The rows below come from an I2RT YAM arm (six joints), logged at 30 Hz.
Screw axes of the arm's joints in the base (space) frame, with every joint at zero. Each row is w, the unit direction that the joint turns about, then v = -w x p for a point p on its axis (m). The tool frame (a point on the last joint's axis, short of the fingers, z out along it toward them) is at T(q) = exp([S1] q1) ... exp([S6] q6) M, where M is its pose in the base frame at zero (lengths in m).
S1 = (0, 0, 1, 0.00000, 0.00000, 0.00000)
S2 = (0, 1, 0, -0.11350, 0.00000, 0.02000)
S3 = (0, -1, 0, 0.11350, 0.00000, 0.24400)
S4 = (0, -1, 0, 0.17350, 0.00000, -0.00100)
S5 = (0, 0, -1, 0.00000, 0.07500, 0.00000)
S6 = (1, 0, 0, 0.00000, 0.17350, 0.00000)
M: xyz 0.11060 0.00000 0.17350 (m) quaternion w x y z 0.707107 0 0.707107 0
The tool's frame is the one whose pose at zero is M.
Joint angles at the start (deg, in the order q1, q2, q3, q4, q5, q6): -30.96 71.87 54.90 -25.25 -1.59 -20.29
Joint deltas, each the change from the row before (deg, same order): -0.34 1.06 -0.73 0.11 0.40 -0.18; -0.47 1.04 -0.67 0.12 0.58 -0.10; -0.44 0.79 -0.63 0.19 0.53 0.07; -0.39 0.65 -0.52 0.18 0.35 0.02; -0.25 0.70 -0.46 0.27 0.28 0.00
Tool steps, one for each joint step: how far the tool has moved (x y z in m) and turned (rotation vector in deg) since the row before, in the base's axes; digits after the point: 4 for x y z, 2 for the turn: 0.0007 -0.0026 -0.0087 0.52 1.64 -0.51; 0.0001 -0.0031 -0.0083 0.42 1.60 -0.81; -0.0004 -0.0026 -0.0069 0.37 1.22 -0.86; -0.0005 -0.0022 -0.0056 0.33 0.97 -0.64; 0.0001 -0.0017 -0.0054 0.31 0.86 -0.44
